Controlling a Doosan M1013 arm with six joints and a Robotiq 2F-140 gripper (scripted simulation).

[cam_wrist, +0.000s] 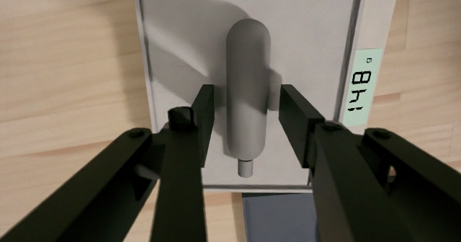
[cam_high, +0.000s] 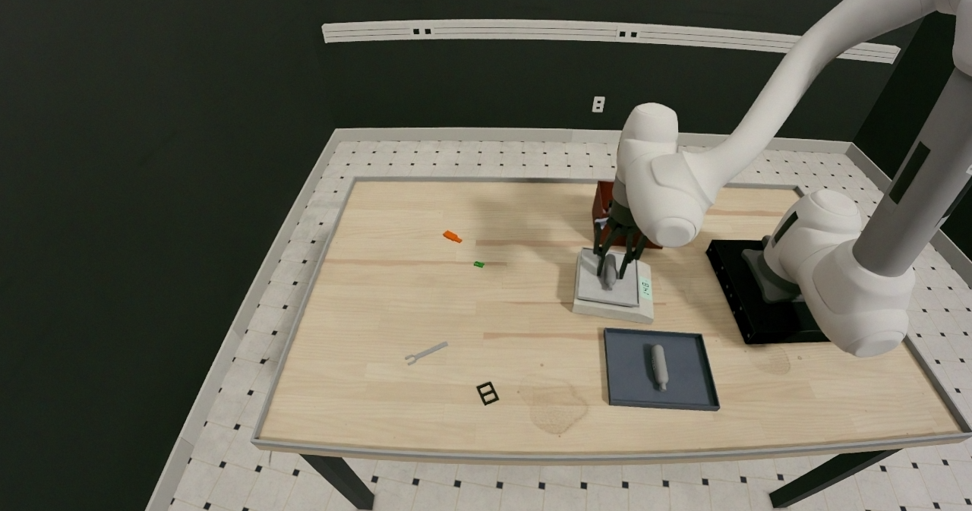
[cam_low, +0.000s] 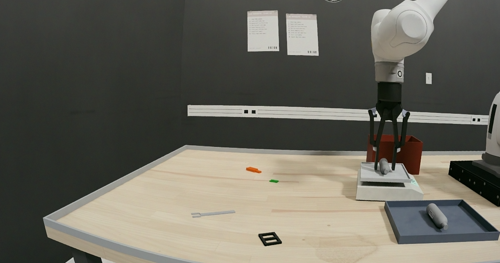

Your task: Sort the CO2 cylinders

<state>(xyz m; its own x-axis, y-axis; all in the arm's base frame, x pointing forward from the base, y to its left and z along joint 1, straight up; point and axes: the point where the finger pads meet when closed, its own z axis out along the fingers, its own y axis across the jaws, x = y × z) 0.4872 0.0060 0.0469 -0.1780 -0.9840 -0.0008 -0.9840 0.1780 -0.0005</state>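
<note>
Now: the grey scale platform 50 mm below my hand. Also, from my hand: red scrap bin 240 mm to the right, 110 mm behind, 70 mm below; white scale 60 mm below, 10 mm behind; dark grey tray 230 mm to the left, 90 mm below, 90 mm behind.
</note>
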